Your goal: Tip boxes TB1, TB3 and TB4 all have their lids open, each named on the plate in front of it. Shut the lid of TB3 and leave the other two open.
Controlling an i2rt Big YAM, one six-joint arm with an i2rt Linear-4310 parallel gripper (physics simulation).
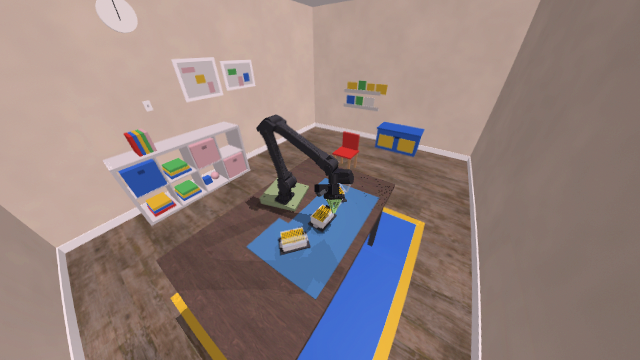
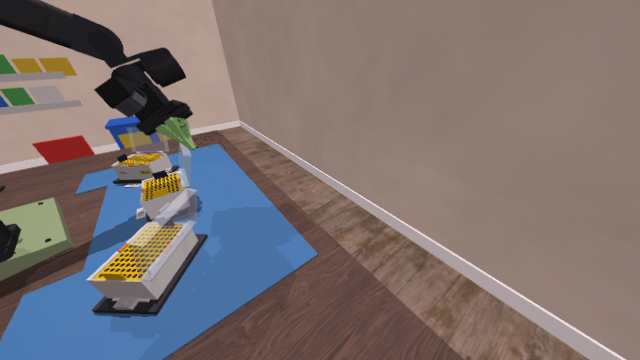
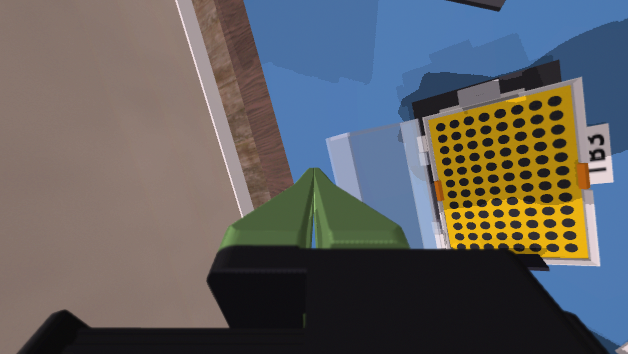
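Note:
A blue mat [image 3: 327, 75] is visible. So is my gripper [image 2: 193, 149], which image 3 [image 3: 313, 177] shows too.

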